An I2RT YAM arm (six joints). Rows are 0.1 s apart.
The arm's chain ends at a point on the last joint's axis. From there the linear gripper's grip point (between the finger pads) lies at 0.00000 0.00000 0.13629 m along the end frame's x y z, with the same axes.
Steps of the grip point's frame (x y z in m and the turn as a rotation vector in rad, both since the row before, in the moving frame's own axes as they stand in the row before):
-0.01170 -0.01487 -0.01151 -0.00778 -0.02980 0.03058
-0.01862 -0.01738 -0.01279 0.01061 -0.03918 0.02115
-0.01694 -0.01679 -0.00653 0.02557 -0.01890 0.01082
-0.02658 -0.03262 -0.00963 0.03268 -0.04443 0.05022
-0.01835 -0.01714 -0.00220 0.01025 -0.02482 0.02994
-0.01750 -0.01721 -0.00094 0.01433 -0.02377 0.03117
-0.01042 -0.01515 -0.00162 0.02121 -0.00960 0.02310
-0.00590 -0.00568 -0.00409 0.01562 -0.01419 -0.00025
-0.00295 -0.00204 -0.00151 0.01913 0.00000 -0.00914
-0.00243 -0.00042 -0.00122 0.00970 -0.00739 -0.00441
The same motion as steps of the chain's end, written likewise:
-0.00762 -0.01587 -0.01145 -0.00778 -0.02980 0.03058
-0.01330 -0.01588 -0.01268 0.01061 -0.03918 0.02115
-0.01438 -0.01329 -0.00646 0.02557 -0.01890 0.01082
-0.02064 -0.02802 -0.00942 0.03268 -0.04443 0.05022
-0.01499 -0.01569 -0.00215 0.01025 -0.02482 0.02994
-0.01429 -0.01521 -0.00089 0.01433 -0.02377 0.03117
-0.00915 -0.01224 -0.00158 0.02121 -0.00960 0.02310
-0.00397 -0.00355 -0.00406 0.01562 -0.01419 -0.00025
-0.00294 0.00057 -0.00149 0.01913 0.00000 -0.00914
-0.00142 0.00090 -0.00121 0.00970 -0.00739 -0.00441

